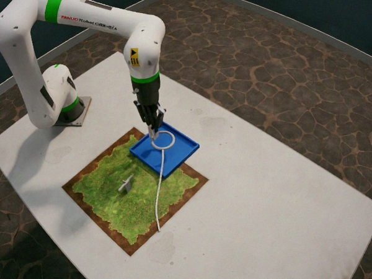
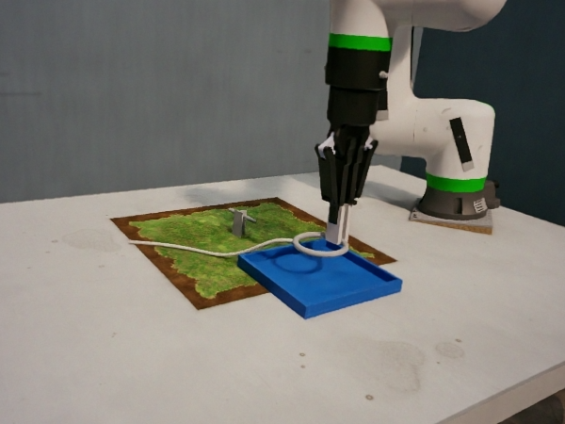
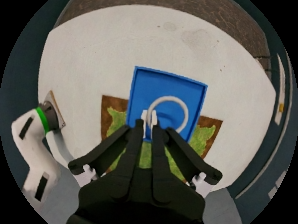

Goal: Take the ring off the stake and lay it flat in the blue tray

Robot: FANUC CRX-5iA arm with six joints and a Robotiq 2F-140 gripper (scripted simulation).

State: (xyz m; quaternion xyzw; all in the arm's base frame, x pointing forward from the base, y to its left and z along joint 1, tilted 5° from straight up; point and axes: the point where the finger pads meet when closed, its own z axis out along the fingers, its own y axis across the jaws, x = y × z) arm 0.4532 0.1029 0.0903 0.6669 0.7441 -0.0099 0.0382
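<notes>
Right now the blue tray is 40 mm ahead of my hand and 80 mm below it. Also, from my hand: square green grass mat 50 mm ahead, 190 mm to the right, 100 mm below; then grey stake 50 mm ahead, 210 mm to the right, 60 mm below.
</notes>
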